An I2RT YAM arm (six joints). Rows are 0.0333 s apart.
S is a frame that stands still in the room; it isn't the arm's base.
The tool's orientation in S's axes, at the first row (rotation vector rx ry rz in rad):
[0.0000, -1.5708, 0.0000]
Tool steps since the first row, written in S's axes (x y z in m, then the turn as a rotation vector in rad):
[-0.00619, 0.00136, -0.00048, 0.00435, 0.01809, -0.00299]
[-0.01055, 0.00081, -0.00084, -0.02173, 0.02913, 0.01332]
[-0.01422, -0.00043, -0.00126, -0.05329, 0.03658, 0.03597]
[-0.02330, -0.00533, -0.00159, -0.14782, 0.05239, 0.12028]
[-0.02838, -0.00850, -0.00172, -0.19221, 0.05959, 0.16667]
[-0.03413, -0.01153, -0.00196, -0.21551, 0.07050, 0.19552]
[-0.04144, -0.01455, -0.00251, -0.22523, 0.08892, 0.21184]
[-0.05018, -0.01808, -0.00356, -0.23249, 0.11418, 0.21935]
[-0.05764, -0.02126, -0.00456, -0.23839, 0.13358, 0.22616]
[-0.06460, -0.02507, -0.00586, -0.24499, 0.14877, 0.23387]
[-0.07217, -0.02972, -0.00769, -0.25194, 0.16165, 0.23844]
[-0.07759, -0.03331, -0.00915, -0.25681, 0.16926, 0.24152]
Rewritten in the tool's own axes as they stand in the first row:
[-0.00048, 0.00136, 0.00619, -0.00299, 0.01809, -0.00435]
[-0.00084, 0.00081, 0.01055, 0.01332, 0.02913, 0.02173]
[-0.00126, -0.00043, 0.01422, 0.03597, 0.03658, 0.05329]
[-0.00159, -0.00533, 0.02330, 0.12028, 0.05239, 0.14782]
[-0.00172, -0.00850, 0.02838, 0.16667, 0.05959, 0.19221]
[-0.00196, -0.01153, 0.03413, 0.19552, 0.07050, 0.21551]
[-0.00251, -0.01455, 0.04144, 0.21184, 0.08892, 0.22523]
[-0.00356, -0.01808, 0.05018, 0.21935, 0.11418, 0.23249]
[-0.00456, -0.02126, 0.05764, 0.22616, 0.13358, 0.23839]
[-0.00586, -0.02507, 0.06460, 0.23387, 0.14877, 0.24499]
[-0.00769, -0.02972, 0.07217, 0.23844, 0.16165, 0.25194]
[-0.00915, -0.03331, 0.07759, 0.24152, 0.16926, 0.25681]

